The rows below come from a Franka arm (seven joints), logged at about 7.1 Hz.
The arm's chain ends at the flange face. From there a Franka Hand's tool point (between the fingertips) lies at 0.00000 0.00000 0.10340 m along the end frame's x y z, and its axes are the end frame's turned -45 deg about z.
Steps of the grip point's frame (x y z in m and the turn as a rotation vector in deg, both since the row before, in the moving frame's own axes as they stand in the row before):
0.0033 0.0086 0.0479 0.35 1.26 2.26
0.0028 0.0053 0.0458 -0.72 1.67 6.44
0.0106 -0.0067 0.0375 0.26 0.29 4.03
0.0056 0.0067 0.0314 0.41 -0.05 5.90
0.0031 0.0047 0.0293 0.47 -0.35 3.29
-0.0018 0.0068 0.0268 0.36 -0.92 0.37
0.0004 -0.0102 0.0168 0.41 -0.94 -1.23
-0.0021 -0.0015 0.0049 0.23 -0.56 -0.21
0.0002 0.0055 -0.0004 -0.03 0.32 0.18
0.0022 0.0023 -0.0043 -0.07 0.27 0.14
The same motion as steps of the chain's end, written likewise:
0.0072 0.0058 0.0479 1.14 0.64 2.26
0.0026 0.0028 0.0459 0.67 1.69 6.44
0.0027 -0.0115 0.0375 0.39 0.02 4.03
0.0093 0.0013 0.0314 0.25 -0.33 5.90
0.0066 0.0013 0.0293 0.08 -0.58 3.29
0.0052 0.0054 0.0268 -0.40 -0.91 0.37
-0.0052 -0.0082 0.0168 -0.37 -0.95 -1.23
-0.0015 0.0000 0.0049 -0.23 -0.56 -0.21
0.0036 0.0041 -0.0004 0.21 0.25 0.18
0.0027 0.0003 -0.0043 0.14 0.24 0.14

